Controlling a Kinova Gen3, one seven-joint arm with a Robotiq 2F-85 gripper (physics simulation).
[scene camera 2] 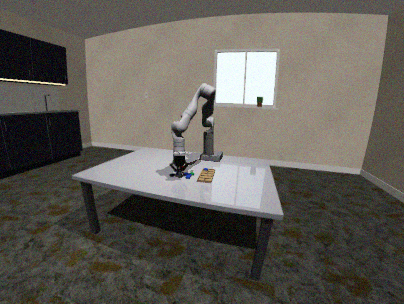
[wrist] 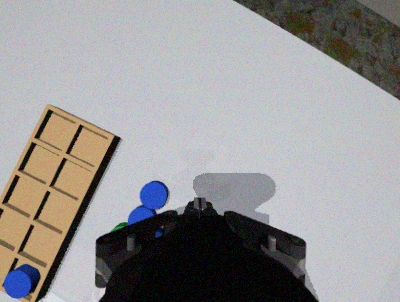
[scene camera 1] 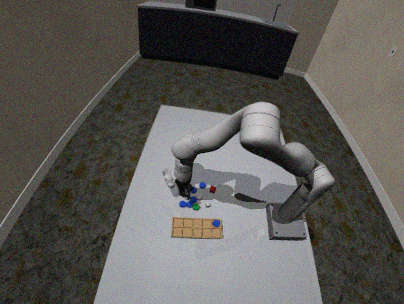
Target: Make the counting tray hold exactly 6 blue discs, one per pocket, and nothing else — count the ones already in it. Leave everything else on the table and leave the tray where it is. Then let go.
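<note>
The tan counting tray (scene camera 1: 202, 228) (wrist: 64, 155) has two rows of pockets. One blue disc (scene camera 1: 216, 223) (wrist: 19, 283) is in an end pocket; the other pockets visible in scene camera 1 are empty. Loose blue discs lie beside the tray: one disc (scene camera 1: 183, 204) (wrist: 154, 195), a disc touching or close to it (scene camera 1: 189, 204) (wrist: 142, 215), another disc (scene camera 1: 193, 199), and farther discs (scene camera 1: 194, 190) (scene camera 1: 202, 185). My gripper (scene camera 1: 187, 196) (wrist: 199, 205) is shut and empty, low beside the loose discs. Its body hides part of the group in the wrist view.
A green disc (scene camera 1: 196, 207) (wrist: 121, 227) lies between the blue discs and the tray. A red block (scene camera 1: 213, 189) lies near the farthest blue disc, and a small pale piece (scene camera 1: 208, 204) lies right of the green disc. The table edge is beyond the gripper in the wrist view.
</note>
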